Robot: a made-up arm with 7 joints.
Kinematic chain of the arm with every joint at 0, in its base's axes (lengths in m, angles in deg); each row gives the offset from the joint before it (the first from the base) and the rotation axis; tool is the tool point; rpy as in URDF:
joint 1: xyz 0 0 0.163 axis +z
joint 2: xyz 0 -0.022 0.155 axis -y
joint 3: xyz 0 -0.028 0.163 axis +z
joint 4: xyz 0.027 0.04 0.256 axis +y
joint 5: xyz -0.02 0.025 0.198 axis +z
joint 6: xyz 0 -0.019 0.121 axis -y
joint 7: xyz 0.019 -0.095 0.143 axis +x
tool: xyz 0 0 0 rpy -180 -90 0
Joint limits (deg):
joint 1: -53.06..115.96
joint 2: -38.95..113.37
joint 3: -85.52..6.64
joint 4: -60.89..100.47
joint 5: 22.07..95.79
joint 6: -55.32..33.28
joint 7: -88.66..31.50
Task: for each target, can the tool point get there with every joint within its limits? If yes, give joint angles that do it. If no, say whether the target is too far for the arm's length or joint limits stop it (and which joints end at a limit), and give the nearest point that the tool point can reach.
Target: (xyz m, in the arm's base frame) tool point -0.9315 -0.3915 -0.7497
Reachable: no: too far | nearest point -0.6053 -0.2544 -0.2222 | short by 0.635 m
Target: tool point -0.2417 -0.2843 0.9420
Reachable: yes | joints -19.34 50.40 -43.65 68.48 79.93 2.70 -17.24
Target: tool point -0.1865 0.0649 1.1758
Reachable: yes | joints -27.75 26.67 -20.67 7.77 78.30 -13.91 -1.06
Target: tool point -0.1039 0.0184 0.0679
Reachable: no: joint limits stop it (at a limit: joint 1, joint 2, joint 3, joint 4, joint 6) | nearest point -0.2449 0.3377 0.2437 | short by 0.391 m
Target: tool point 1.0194 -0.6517 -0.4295
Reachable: no: too far | nearest point 0.6149 -0.5106 -0.0290 | short by 0.586 m
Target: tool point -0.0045 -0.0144 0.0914
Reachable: no: joint limits stop it (at a limit: joint 1, joint 2, joint 4, joint 6) | nearest point 0.2833 -0.3044 0.2414 | short by 0.435 m
